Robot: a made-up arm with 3 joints. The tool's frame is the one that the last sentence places.
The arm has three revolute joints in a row. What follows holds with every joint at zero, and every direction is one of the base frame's.
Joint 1 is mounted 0.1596 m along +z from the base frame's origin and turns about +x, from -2.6 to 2.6 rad.
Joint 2 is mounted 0.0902 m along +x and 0.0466 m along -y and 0.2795 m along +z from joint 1 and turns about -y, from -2.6 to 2.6 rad.
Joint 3 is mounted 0.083 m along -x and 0.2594 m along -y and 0.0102 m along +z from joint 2 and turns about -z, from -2.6 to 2.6 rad.
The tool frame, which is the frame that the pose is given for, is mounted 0.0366 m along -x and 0.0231 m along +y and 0.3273 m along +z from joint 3; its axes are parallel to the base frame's.
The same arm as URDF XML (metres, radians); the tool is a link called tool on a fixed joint. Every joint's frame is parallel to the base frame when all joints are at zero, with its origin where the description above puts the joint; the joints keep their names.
<robot name="arm">
<joint name="joint 1" type="revolute"><parent link="base"/><child link="link1"/><origin xyz="0 0 0.1596" rpy="0 0 0"/><axis xyz="1 0 0"/><limit lower="-2.6" upper="2.6"/></joint>
<joint name="joint 2" type="revolute"><parent link="link1"/><child link="link2"/><origin xyz="0.0902 -0.0466 0.2795" rpy="0 0 0"/><axis xyz="0 -1 0"/><limit lower="-2.6" upper="2.6"/></joint>
<joint name="joint 3" type="revolute"><parent link="link2"/><child link="link3"/><origin xyz="-0.083 -0.2594 0.0102" rpy="0 0 0"/><axis xyz="0 0 -1"/><limit lower="-2.6" upper="2.6"/></joint>
<joint name="tool_joint" type="fixed"><parent link="link3"/><child link="tool"/><origin xyz="-0.0366 0.0231 0.3273" rpy="0 0 0"/></joint>
<link name="base"/>
<link name="link1"/>
<link name="link2"/>
<link name="link3"/>
<link name="tool"/>
</robot>

